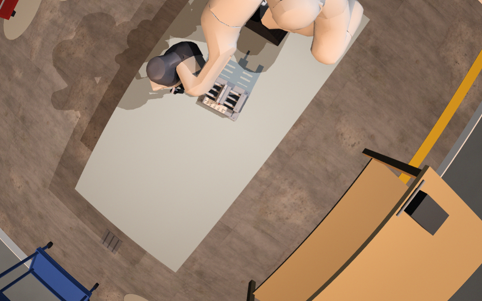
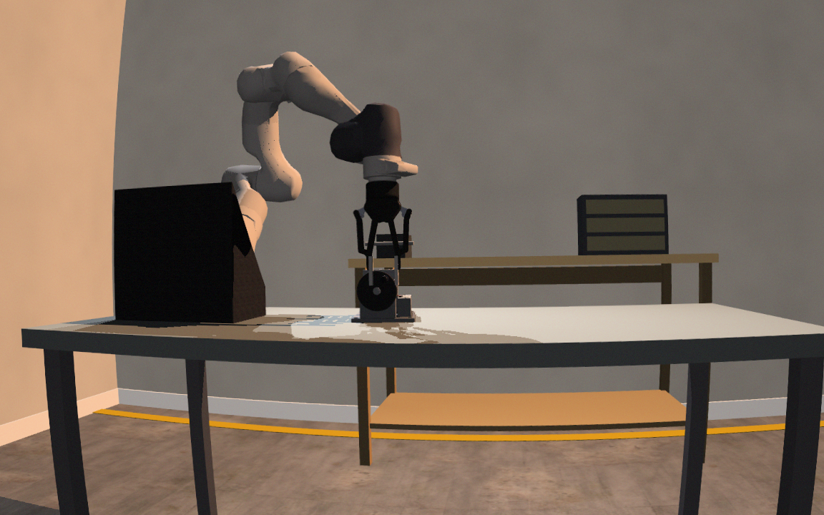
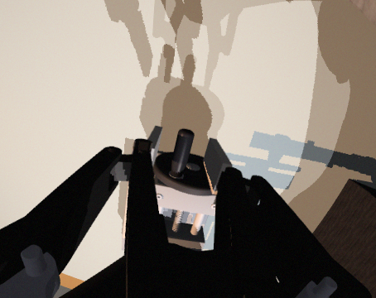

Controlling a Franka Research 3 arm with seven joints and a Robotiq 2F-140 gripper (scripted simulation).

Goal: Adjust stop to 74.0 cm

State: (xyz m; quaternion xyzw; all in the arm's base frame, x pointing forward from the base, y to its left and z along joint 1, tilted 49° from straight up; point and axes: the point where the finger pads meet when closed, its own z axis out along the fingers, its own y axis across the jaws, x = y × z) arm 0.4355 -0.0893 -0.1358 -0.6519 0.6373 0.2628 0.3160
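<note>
The black handwheel lies 2 cm to the left of my hand and 2 cm below it.
</note>
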